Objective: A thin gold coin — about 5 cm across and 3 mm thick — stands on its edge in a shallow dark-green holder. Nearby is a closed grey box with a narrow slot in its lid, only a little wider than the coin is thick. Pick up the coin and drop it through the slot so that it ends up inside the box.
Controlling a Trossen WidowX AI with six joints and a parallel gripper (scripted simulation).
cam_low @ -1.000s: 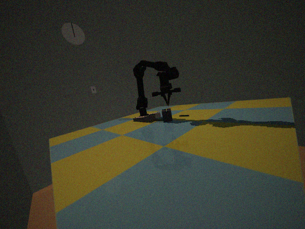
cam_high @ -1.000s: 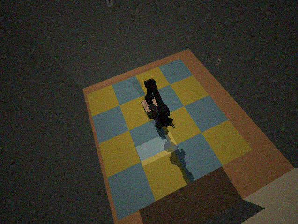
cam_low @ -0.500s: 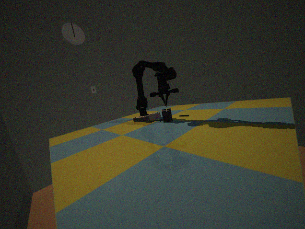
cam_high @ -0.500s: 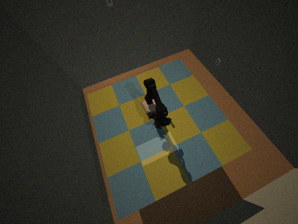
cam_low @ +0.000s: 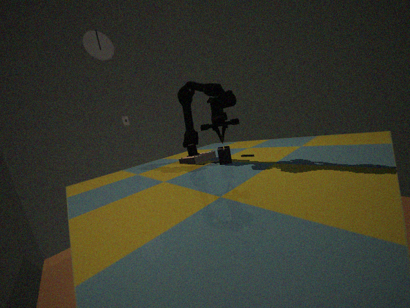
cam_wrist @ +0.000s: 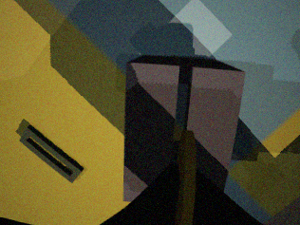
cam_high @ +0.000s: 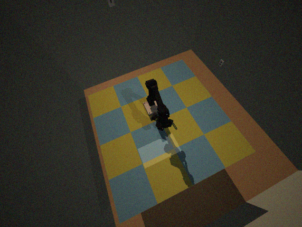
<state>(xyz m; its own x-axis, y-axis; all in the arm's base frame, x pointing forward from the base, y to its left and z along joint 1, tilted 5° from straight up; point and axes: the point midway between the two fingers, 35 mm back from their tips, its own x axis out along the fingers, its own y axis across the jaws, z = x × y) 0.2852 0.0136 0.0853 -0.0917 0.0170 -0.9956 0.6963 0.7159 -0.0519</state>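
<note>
The gold coin lies 1 cm above my gripper tip.
</note>
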